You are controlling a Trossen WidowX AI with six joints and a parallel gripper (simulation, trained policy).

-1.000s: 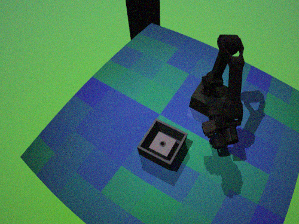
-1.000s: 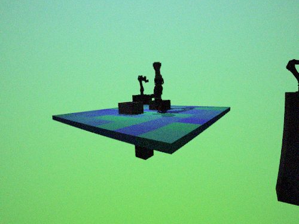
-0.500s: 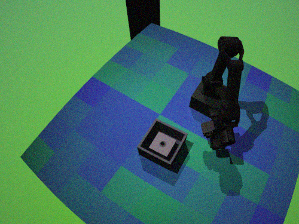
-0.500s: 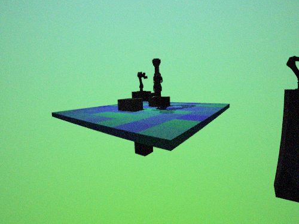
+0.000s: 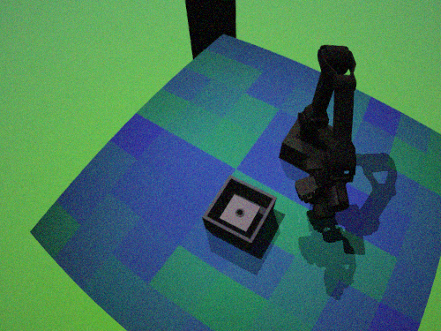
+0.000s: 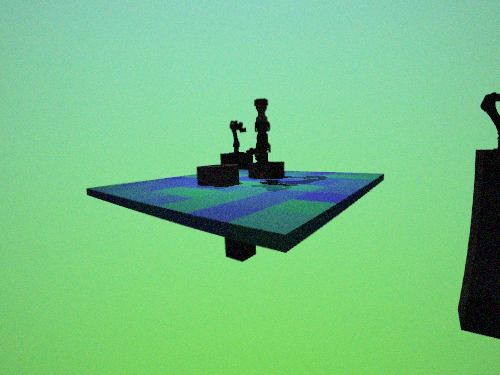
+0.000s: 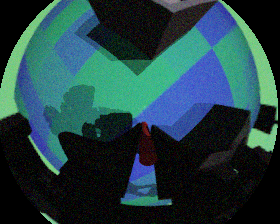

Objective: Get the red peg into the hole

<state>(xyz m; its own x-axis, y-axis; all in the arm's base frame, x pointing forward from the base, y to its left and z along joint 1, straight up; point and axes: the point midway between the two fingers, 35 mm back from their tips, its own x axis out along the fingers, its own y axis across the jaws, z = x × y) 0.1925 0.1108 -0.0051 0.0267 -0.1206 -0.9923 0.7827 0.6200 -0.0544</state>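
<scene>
Right now the pale plate is 16 cm to the right of my gripper tip, 15 cm ahead of it and 1 cm below it. Round my gripper tip: dark box 16 cm to the right, 15 cm ahead, 3 cm below; red peg 1 cm to the left, 1 cm behind, 1 cm above.
</scene>
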